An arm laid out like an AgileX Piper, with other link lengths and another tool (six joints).
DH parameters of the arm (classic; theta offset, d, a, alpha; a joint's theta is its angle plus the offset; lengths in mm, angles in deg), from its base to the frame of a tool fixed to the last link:
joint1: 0 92.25 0 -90
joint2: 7.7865 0 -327.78 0
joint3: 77.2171 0 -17.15 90
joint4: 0 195.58 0 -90
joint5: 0 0 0 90
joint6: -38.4 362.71 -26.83 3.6
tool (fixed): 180 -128.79 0 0
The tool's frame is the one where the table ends.
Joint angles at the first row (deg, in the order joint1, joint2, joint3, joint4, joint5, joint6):
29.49, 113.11, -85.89, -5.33, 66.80, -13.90
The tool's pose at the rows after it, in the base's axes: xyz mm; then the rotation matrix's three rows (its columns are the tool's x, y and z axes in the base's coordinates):
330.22 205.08 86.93; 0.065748 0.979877 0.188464; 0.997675 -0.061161 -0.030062; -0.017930 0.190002 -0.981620
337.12 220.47 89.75; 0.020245 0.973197 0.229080; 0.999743 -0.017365 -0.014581; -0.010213 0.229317 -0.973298
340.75 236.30 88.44; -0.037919 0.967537 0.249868; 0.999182 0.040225 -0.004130; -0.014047 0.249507 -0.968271
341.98 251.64 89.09; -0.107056 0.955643 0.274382; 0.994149 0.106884 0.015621; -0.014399 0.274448 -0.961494
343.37 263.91 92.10; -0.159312 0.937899 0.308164; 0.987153 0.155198 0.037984; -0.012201 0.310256 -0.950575
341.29 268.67 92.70; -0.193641 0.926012 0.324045; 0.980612 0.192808 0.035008; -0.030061 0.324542 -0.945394
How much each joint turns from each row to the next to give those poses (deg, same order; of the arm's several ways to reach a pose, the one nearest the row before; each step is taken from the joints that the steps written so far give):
1.45, 0.06, -1.70, -0.26, -2.75, -0.84
1.85, 0.88, -2.16, -0.98, -0.92, -0.38
1.89, 1.59, -2.47, -0.70, -0.12, -1.24
1.80, 0.89, -1.65, -0.52, -0.74, -1.97
1.51, 0.08, -0.51, -0.85, -1.64, -1.09
1.26, 0.00, -0.06, -1.31, -0.28, -0.35

